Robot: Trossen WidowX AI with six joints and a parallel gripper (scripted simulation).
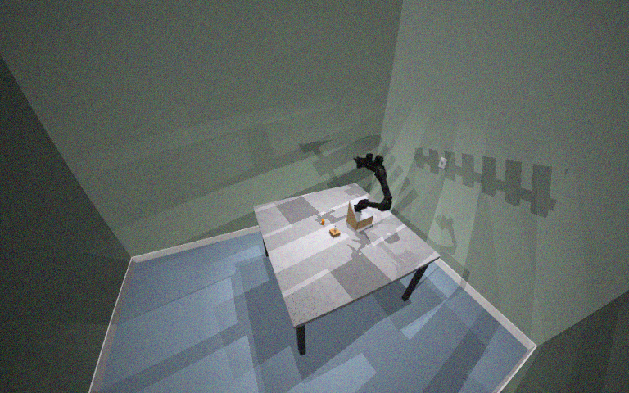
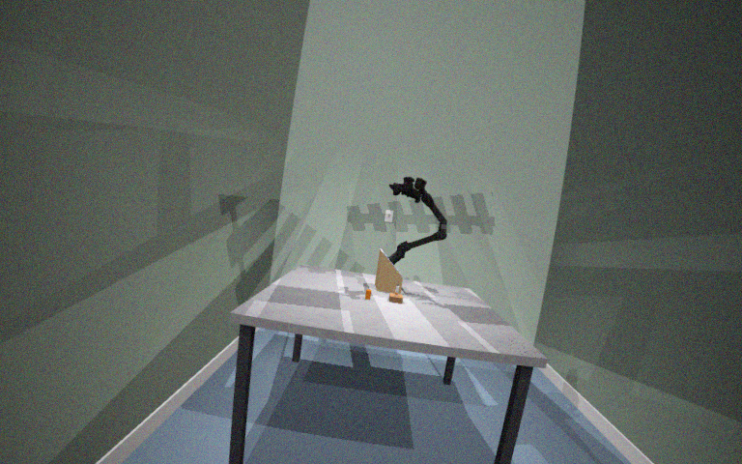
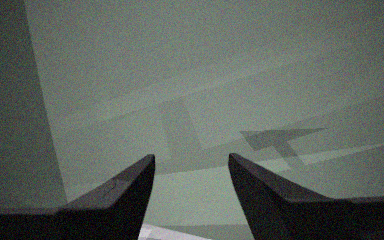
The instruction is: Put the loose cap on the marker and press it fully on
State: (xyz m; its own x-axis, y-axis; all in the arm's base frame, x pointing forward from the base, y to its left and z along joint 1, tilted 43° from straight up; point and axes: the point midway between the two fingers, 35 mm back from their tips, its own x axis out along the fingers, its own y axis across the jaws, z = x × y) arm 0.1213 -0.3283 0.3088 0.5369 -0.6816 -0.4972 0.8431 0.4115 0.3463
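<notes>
The orange cap lies 24 cm ahead of my gripper tip, 2 cm to the right of it and 63 cm below it. Also, from my gripper tip: holder block: 18 cm ahead, 14 cm to the left, 64 cm below.
</notes>
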